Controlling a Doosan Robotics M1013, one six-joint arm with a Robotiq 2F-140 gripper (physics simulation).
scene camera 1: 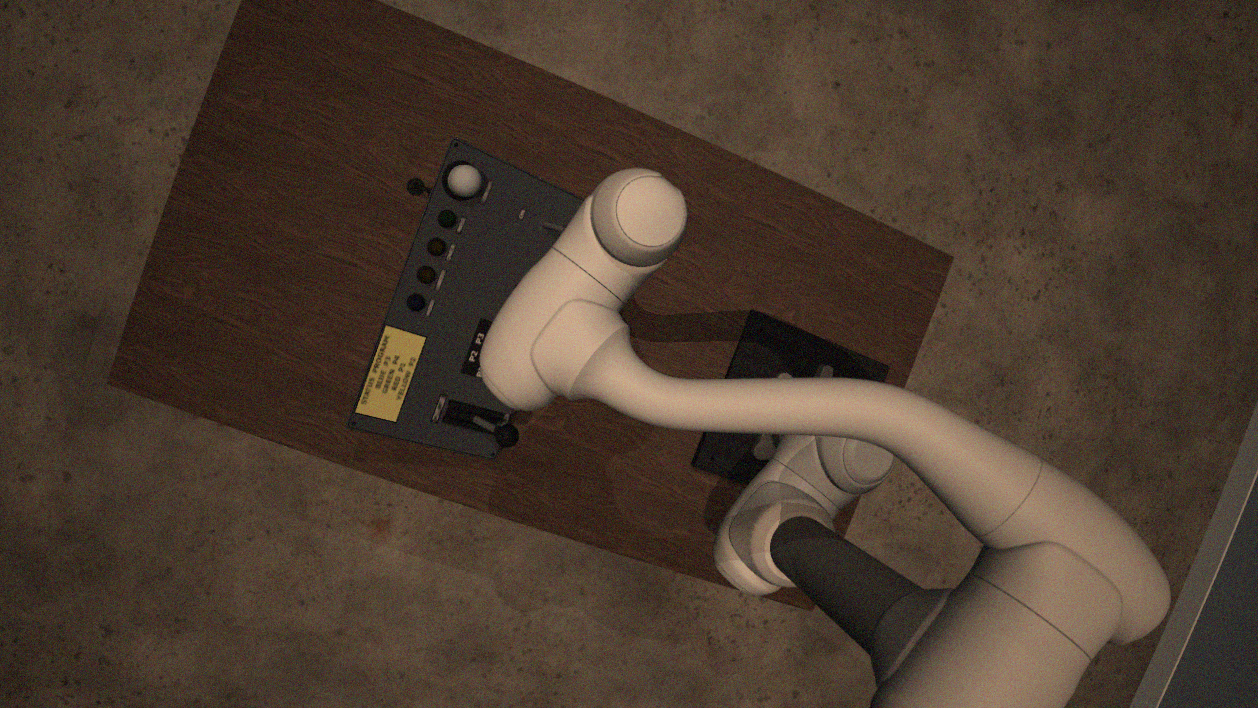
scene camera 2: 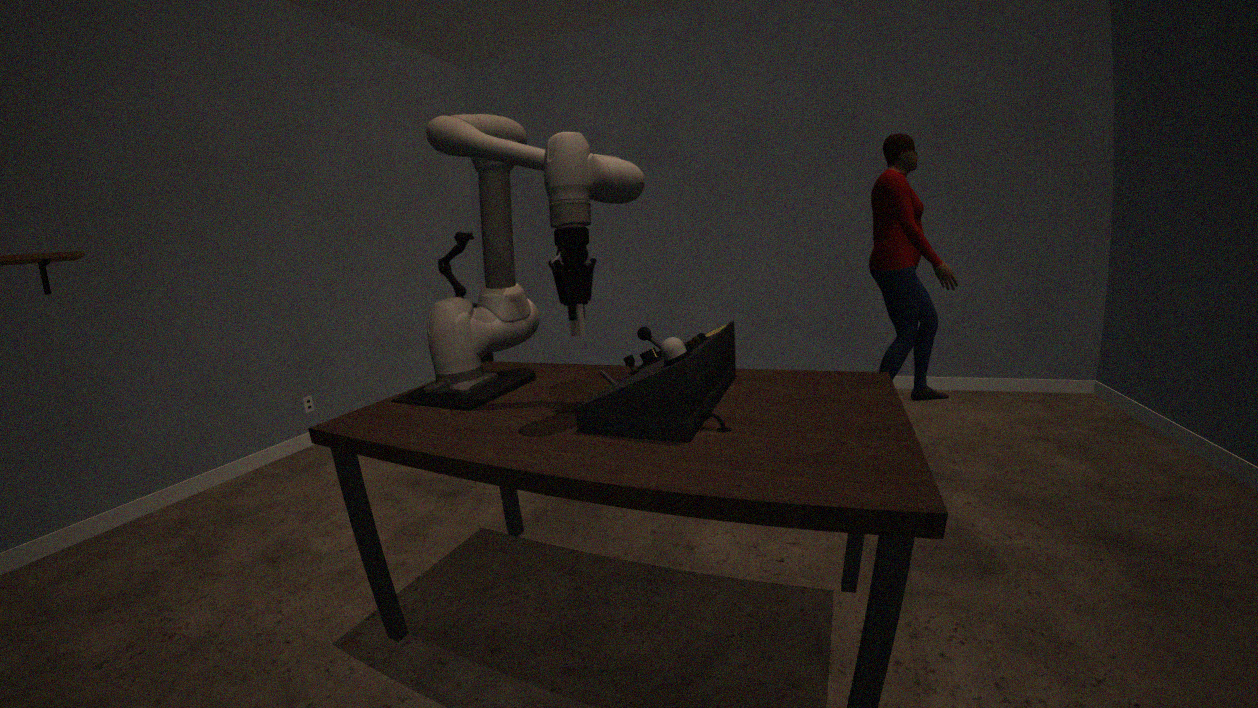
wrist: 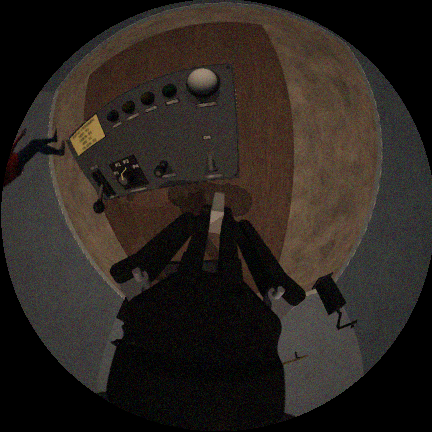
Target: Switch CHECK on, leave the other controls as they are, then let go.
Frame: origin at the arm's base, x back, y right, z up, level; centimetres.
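Seen in the pictures: gripper, fingertip midpoint: (scene camera 2: 578,335) (wrist: 217,200); arm's base at its link origin: (scene camera 2: 461,384).
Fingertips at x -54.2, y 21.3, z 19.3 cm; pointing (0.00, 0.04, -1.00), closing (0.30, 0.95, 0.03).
Offsets run from my fingertips to a thing's middle. "spot": to the spot under its first point.
The sloped grey control panel {dx -14.5, dy -18.6, dz -12.4 cm} (scene camera 1: 479,264) (scene camera 2: 660,400) (wrist: 165,135) stands on the table. A small toggle lever {dx -5.9, dy -1.0, dz -9.7 cm} (scene camera 1: 552,227) (scene camera 2: 607,376) (wrist: 211,162) sits near its lower edge, below an ON mark {spot: dx -11.9, dy -0.6, dz -9.8 cm} (scene camera 1: 521,213) (wrist: 207,137). The lever seems to lean toward the lower edge, away from ON. Its label plate {spot: dx -1.8, dy -0.8, dz -14.3 cm} (wrist: 214,176) is too small to read, so the name CHECK cannot be confirmed. My gripper (scene camera 2: 577,332) (wrist: 217,200) is shut and empty. It hangs above the table, off the panel's lower edge and apart from the lever. The arm hides it in scene camera 1.
The panel also bears a white dome {spot: dx -21.9, dy +0.5, dz -0.3 cm} (scene camera 1: 463,180) (scene camera 2: 672,348) (wrist: 202,81), several dark lamps, a black knob {dx -6.7, dy -12.9, dz -8.5 cm} (wrist: 160,169), a rotary selector {dx -8.0, dy -24.9, dz -10.1 cm} (wrist: 124,177), a ball-ended lever {dx -2.8, dy -37.2, dz -6.2 cm} (scene camera 1: 506,435) (scene camera 2: 645,333) (wrist: 98,206) and a yellow card {dx -24.1, dy -32.6, dz -5.2 cm} (scene camera 1: 389,373) (wrist: 87,135). A person (scene camera 2: 897,211) stands beyond the table.
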